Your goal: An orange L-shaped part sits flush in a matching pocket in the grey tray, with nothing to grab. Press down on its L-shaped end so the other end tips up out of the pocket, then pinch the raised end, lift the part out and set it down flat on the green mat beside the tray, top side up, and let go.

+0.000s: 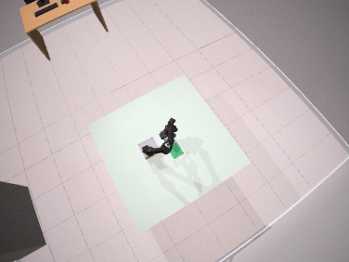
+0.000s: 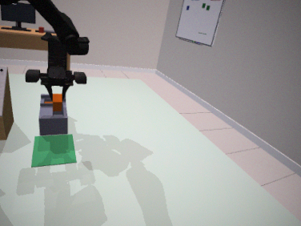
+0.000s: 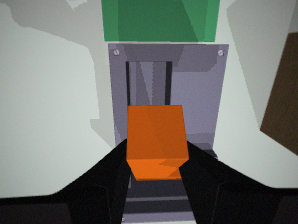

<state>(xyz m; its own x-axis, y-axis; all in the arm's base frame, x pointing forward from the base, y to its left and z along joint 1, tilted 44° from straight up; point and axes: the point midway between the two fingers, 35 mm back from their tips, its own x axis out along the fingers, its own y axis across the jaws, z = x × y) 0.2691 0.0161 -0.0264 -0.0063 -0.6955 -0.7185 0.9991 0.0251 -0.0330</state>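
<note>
The green mat lies 10 mm behind my gripper tip, 140 mm to the right of it and 110 mm below it. Round my gripper tip: orange L-shaped part 20 mm behind, 30 mm to the left, 30 mm below.
</note>
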